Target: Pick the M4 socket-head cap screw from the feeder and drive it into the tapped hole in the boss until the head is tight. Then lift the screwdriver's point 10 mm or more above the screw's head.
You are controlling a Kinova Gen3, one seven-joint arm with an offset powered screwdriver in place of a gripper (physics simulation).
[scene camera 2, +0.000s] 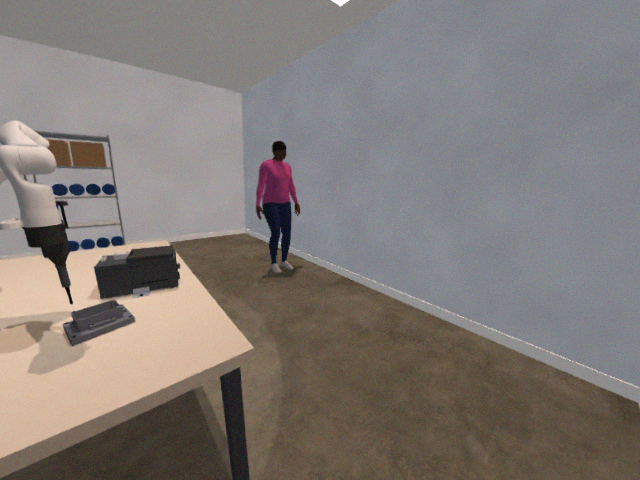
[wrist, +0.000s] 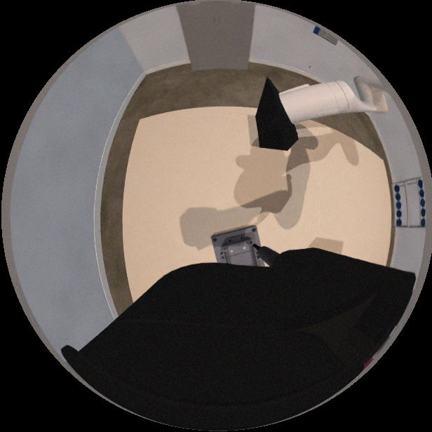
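My screwdriver (scene camera 2: 71, 301) (wrist: 255, 245) points down, its thin bit tip a small gap above the left end of the grey part in the scene view. In the wrist view the tip shows over the part's right side. The grey part (scene camera 2: 98, 326) (wrist: 218, 241) is a flanged housing with a raised rim and corner holes, lying on the table. The boss and its tapped hole are too small to make out. The black box-shaped unit (scene camera 2: 136, 272), apparently the feeder, stands behind the part. The M4 screw cannot be made out, at the bit or in the part.
The wooden table (scene camera 2: 170, 356) (wrist: 165, 165) ends at a right edge near the part. A person in a pink top (scene camera 2: 277, 183) stands on the floor beyond the table. A shelf rack (scene camera 2: 114, 193) stands at the back wall. The black tool body hides the lower wrist view.
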